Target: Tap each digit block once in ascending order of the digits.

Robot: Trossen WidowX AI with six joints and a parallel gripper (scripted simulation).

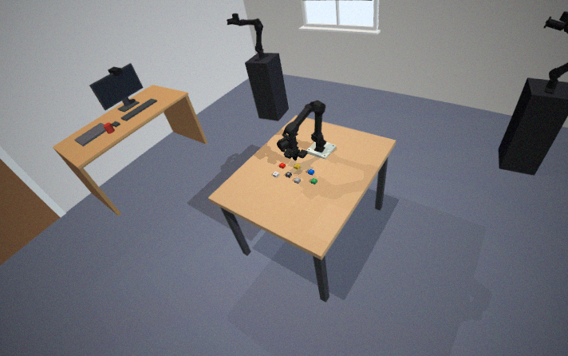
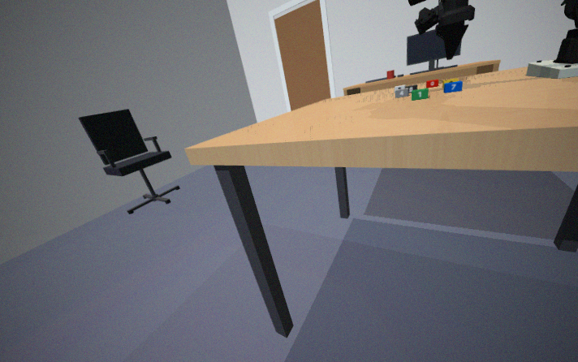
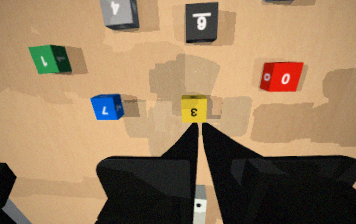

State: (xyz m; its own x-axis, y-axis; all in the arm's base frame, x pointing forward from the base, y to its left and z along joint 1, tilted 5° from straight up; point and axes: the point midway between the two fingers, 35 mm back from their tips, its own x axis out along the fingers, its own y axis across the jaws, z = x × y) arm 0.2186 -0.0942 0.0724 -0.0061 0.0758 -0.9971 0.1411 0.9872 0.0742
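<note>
Right now the yellow block is 10 mm behind my gripper tip and 60 mm below it. The rest, counted from my gripper tip: black block: 90 mm ahead, 20 mm to the right, 60 mm below; then red block: 20 mm ahead, 110 mm to the right, 60 mm below; then blue block: 20 mm ahead, 120 mm to the left, 60 mm below.
</note>
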